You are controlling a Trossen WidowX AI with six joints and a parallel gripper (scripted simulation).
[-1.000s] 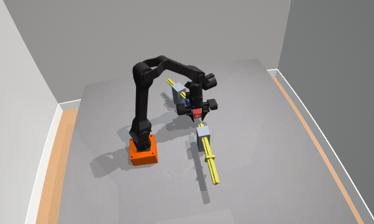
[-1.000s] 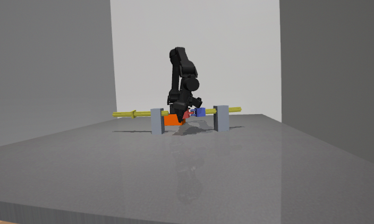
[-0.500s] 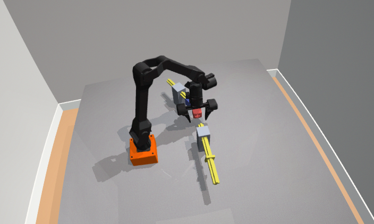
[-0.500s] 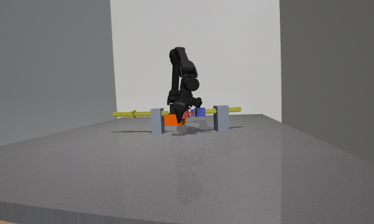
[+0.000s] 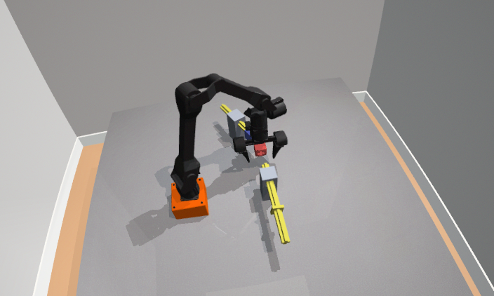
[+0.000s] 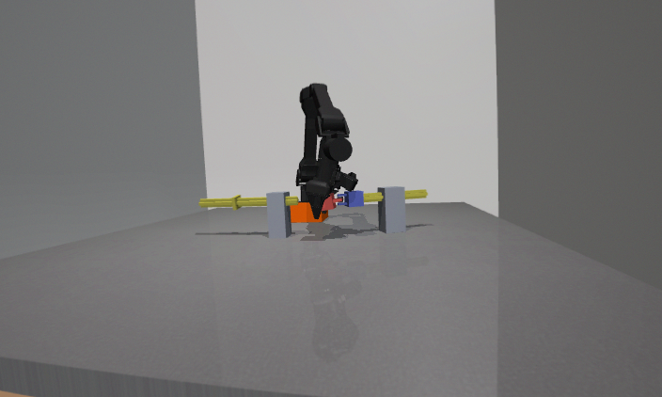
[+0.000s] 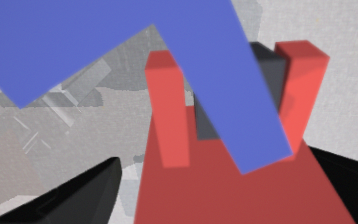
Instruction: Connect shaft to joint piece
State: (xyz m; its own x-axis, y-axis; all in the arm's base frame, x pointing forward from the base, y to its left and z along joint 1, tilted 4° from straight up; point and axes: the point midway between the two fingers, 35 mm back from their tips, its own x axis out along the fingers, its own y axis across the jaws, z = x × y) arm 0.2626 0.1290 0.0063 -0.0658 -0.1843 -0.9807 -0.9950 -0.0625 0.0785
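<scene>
Now: the red square joint piece 30 mm to the left of my gripper tip and 40 mm above it.
</scene>
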